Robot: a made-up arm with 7 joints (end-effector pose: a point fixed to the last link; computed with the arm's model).
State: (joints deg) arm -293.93 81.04 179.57 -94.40 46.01 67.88 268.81
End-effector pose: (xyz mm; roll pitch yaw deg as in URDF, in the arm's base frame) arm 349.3 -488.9 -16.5 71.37 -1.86 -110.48
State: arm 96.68 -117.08 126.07 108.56 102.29 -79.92 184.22
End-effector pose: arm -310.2 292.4 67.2 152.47 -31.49 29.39
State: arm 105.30 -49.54 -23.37 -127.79 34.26 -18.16 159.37
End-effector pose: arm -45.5 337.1 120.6 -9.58 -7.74 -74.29
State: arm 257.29 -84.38 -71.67 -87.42 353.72 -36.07 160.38
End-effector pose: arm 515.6 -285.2 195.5 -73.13 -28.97 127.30
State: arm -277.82 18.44 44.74 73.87 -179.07 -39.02 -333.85
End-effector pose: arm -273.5 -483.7 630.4 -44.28 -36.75 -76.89
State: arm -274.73 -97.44 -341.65 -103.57 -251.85 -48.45 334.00
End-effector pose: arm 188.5 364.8 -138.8 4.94 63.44 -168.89
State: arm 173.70 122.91 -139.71 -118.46 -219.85 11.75 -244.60
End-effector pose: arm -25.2 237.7 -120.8 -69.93 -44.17 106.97
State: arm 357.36 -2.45 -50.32 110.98 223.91 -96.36 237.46
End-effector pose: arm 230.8 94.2 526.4 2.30 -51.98 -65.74
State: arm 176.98 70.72 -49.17 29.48 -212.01 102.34 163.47
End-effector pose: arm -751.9 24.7 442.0 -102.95 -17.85 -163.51
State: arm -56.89 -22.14 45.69 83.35 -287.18 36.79 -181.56
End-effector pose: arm 352.9 -194.3 803.4 -88.76 -41.17 66.44
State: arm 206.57 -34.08 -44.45 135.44 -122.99 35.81 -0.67
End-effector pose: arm -184.9 -221.5 534.8 -79.85 -17.91 -52.68
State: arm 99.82 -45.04 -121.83 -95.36 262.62 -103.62 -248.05
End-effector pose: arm -123.3 139.0 799.3 -131.78 -25.83 72.11
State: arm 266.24 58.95 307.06 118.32 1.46 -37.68 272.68
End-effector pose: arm -356.7 409.5 213.0 -56.95 -40.47 -138.02
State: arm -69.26 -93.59 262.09 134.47 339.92 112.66 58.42
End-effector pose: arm -120.0 -149.7 214.5 67.00 -64.17 -68.40
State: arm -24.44 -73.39 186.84 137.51 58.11 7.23 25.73
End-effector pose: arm -195.7 -20.5 9.3 -33.93 -15.20 110.64
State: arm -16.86 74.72 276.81 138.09 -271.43 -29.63 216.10
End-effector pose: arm 20.7 320.0 332.2 -110.82 -48.03 -98.90
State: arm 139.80 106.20 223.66 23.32 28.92 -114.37 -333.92
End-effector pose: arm -584.3 -405.2 86.3 -68.50 31.52 -137.66
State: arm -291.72 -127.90 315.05 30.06 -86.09 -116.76 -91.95
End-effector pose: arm -282.8 580.2 14.3 -177.25 55.77 -153.73
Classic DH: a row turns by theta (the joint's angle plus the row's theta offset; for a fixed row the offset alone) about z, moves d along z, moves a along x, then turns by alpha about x. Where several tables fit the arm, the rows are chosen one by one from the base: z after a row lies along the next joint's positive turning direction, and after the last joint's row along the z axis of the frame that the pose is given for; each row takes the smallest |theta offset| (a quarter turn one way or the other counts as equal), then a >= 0, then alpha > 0; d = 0 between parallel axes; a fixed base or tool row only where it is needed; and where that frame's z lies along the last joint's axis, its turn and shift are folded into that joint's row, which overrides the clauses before.
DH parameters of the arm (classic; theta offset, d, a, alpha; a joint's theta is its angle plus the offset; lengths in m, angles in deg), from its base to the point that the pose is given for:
base (fixed): 0 0 0 180
joint 1: 0 -0.2715 0 90
joint 2: 0 -0.0088 0 -90
joint 3: 0 -0.4591 0 90
joint 4: 0 -0.0164 0 -90
joint 5: 0 -0.3078 0 90
joint 6: 0 -0.0004 0 -90
joint 7: 0 -0.1654 0 0

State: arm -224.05 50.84 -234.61 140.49 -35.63 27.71 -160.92
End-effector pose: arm -139.2 173.0 405.2 -27.24 -44.66 109.51
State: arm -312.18 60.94 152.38 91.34 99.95 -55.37 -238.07
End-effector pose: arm -69.4 -368.9 741.7 -91.93 6.69 -59.38
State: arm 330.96 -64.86 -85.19 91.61 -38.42 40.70 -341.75
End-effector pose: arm -498.0 209.1 412.7 50.31 33.07 -18.80
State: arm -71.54 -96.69 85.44 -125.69 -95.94 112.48 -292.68
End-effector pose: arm -281.2 -239.1 355.4 159.68 10.56 -123.20
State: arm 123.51 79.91 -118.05 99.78 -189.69 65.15 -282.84
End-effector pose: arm 21.5 -621.3 514.2 116.87 -53.11 160.85
